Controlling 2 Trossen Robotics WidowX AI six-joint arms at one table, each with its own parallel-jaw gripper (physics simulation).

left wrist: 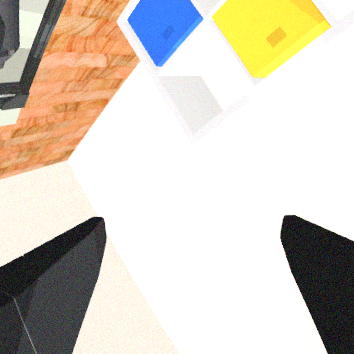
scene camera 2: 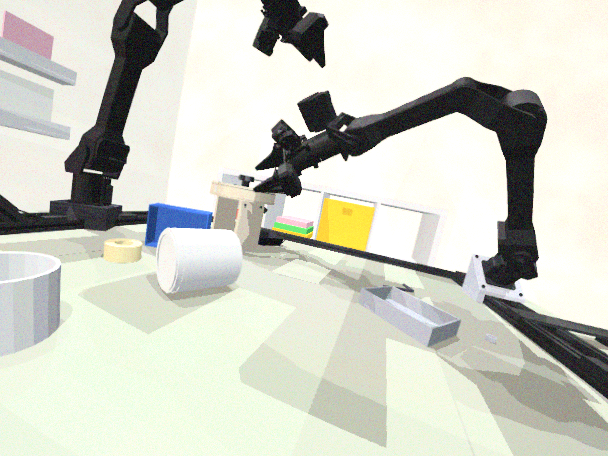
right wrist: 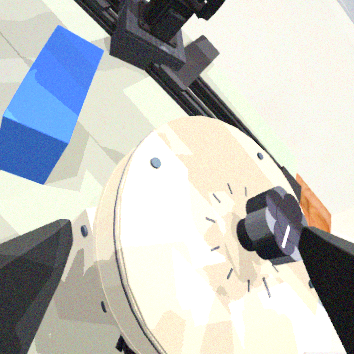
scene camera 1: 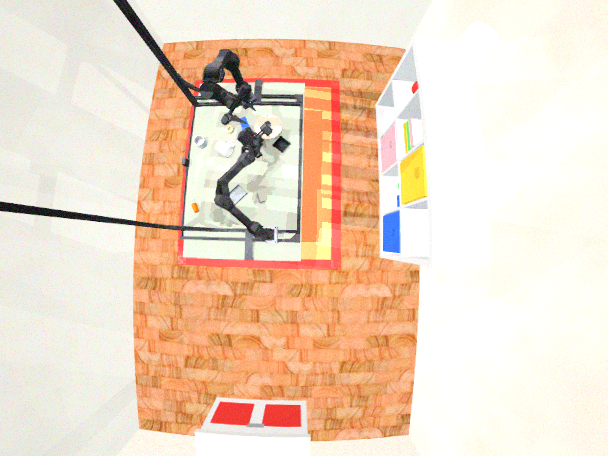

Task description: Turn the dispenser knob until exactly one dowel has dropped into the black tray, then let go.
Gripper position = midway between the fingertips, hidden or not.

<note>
My left gripper [scene camera 2: 317, 63] is open, holding nothing. My right gripper [scene camera 2: 254, 179] is open and holds nothing. Also in view: a blue bin [scene camera 2: 160, 216]. The table carries a white cylinder [scene camera 2: 187, 259] and a tape roll [scene camera 2: 115, 250]. I also see a dispenser [right wrist: 168, 263].
The blue bin is seen too in the right wrist view [right wrist: 48, 100]. My left gripper also shows in the left wrist view [left wrist: 193, 226]. My right gripper also shows in the right wrist view [right wrist: 188, 234]. The left wrist view misses the blue bin: it is out of frame. The left wrist view misses the white cylinder: it is out of frame.
</note>
